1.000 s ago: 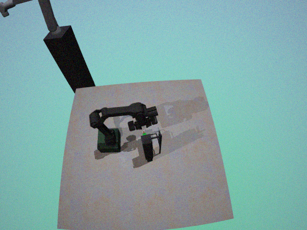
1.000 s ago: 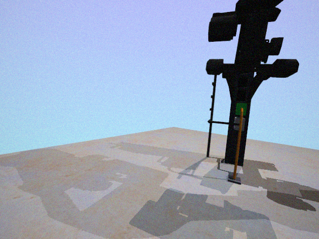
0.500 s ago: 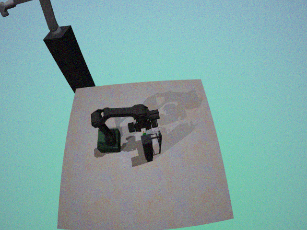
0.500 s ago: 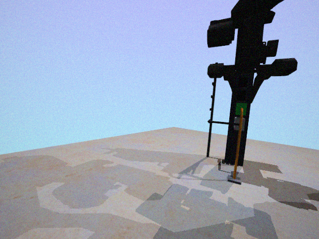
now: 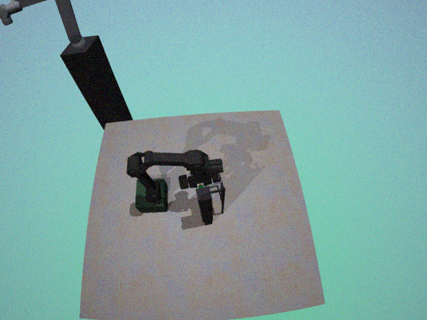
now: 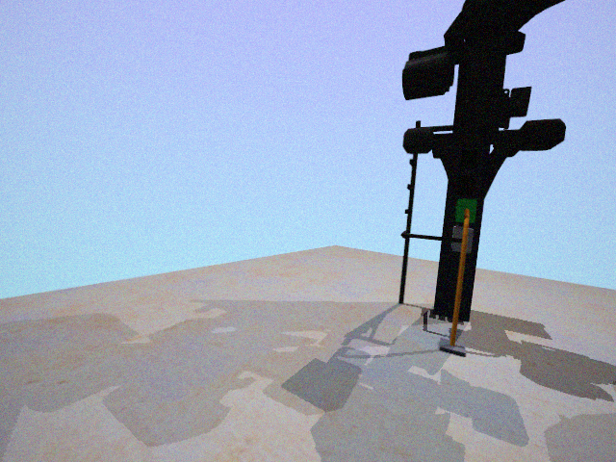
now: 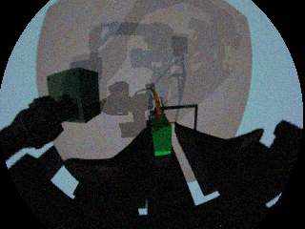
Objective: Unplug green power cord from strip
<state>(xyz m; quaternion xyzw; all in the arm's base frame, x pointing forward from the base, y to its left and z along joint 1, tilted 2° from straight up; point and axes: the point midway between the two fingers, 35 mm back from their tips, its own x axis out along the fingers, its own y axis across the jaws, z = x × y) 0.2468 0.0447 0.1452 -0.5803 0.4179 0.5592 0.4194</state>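
The plug is 2 cm ahead of my gripper tip, 4 cm to the right of it and 1 cm below it.
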